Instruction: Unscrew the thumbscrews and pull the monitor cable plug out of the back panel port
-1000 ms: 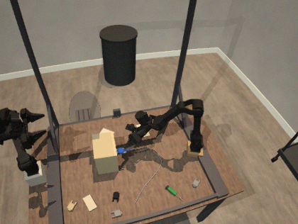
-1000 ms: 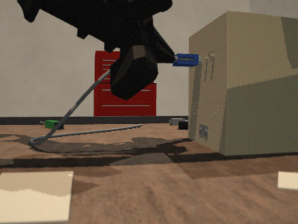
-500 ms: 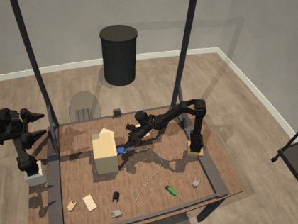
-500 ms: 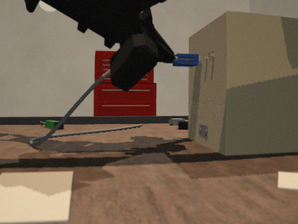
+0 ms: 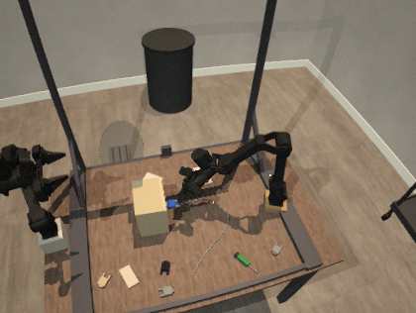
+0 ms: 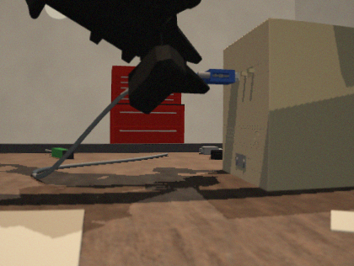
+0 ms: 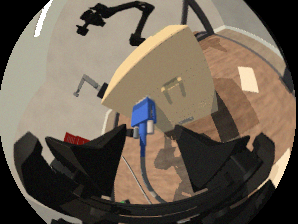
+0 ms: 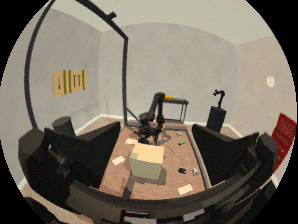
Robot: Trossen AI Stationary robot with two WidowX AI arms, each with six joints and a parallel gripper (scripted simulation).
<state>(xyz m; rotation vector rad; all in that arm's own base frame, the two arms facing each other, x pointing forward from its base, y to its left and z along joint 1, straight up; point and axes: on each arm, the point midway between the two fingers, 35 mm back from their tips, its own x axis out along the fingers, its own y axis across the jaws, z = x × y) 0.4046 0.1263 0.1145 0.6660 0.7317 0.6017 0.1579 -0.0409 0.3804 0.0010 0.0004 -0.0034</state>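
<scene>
My left gripper is now 40 mm to the left of the blue plug, 30 mm short of it and 10 mm above it. Also, from my left hand: back panel 80 mm to the right, 50 mm below; then beige box 140 mm to the right, 50 mm below.
</scene>
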